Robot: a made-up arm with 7 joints. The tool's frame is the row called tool. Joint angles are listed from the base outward.
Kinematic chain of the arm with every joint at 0, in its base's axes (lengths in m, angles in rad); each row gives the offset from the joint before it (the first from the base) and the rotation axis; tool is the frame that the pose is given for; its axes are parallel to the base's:
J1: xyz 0 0 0.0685 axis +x
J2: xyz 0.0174 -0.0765 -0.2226 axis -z
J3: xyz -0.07 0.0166 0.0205 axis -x
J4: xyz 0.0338 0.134 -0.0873 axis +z
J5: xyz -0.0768 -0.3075 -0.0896 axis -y
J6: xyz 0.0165 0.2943 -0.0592 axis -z
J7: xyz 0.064 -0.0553 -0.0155 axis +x
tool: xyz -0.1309 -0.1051 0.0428
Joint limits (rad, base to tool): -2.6..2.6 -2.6..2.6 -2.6..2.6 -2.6..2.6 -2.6..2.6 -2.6..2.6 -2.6..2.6
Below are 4 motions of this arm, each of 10 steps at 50 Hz.
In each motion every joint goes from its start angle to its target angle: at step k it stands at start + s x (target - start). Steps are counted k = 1, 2, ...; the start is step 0. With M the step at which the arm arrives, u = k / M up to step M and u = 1 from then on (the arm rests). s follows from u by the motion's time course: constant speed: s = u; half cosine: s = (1 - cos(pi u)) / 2; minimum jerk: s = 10 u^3 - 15 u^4 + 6 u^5.
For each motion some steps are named. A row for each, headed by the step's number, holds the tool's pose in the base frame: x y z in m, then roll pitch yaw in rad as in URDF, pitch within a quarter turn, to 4 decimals.
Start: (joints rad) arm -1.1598 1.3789 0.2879 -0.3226 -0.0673 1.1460 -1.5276
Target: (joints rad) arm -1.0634 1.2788 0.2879 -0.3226 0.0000 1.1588 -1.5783
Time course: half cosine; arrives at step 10
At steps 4, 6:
4: 0.1589 -0.3269 -0.1725 -0.4190 -0.4051 3.0257
6: 0.1545 -0.3193 -0.1855 -0.4407 -0.4359 3.0411

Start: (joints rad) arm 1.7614 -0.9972 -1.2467 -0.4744 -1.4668 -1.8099 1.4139
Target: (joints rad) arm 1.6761 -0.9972 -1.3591 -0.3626 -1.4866 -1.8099 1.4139
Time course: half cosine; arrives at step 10
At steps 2, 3, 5, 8, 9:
2: -0.4607 0.1364 0.0060 0.6120 -0.2026 -1.3812
3: -0.4595 0.1340 0.0023 0.6198 -0.1967 -1.3787
5: -0.4560 0.1275 -0.0070 0.6399 -0.1808 -1.3714
8: -0.4512 0.1185 -0.0190 0.6657 -0.1583 -1.3604
9: -0.4503 0.1169 -0.0210 0.6700 -0.1543 -1.3583

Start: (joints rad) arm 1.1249 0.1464 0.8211 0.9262 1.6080 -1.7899 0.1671
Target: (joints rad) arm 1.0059 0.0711 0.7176 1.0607 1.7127 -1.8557 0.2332
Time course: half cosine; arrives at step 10
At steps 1, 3, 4, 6, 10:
1: 0.0069 0.2293 -0.0294 -1.5979 -0.0663 2.3965
3: 0.0041 0.2256 -0.0316 -1.6176 -0.0397 2.4175
4: 0.0018 0.2226 -0.0333 -1.6323 -0.0194 2.4333
6: -0.0033 0.2156 -0.0374 -1.6637 0.0255 2.4678
10: -0.0090 0.2069 -0.0423 -1.6969 0.0751 2.5054

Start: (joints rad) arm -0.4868 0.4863 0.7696 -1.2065 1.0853 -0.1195 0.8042
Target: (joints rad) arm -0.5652 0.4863 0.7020 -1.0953 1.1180 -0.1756 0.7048
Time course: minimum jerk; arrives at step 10
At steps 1, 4, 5, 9, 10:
1: -0.2159 -0.2836 -0.2655 -2.0319 -0.8049 0.9564
4: -0.2135 -0.2864 -0.2559 -2.0210 -0.7814 0.9331
5: -0.2120 -0.2880 -0.2502 -2.0156 -0.7669 0.9206
9: -0.2076 -0.2923 -0.2348 -2.0051 -0.7258 0.8911
10: -0.2076 -0.2924 -0.2345 -2.0049 -0.7251 0.8906

